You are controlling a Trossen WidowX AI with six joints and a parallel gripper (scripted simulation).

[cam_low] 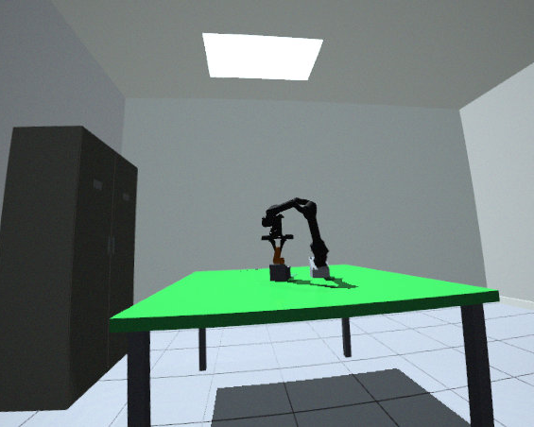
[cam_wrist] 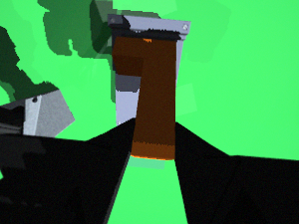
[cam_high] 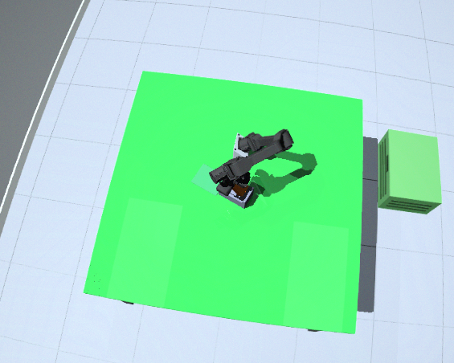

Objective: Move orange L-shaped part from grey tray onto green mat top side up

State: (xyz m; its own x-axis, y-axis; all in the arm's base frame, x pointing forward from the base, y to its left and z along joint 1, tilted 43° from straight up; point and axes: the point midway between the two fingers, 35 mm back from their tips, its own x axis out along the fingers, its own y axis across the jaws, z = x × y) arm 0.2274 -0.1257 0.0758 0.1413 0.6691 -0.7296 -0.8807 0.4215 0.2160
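My gripper tip is 170 mm above the pale green mat, 120 mm to the left of it and 80 mm past it. Also, from my gripper tip: orange L-shaped part: 30 mm to the left, 30 mm below.
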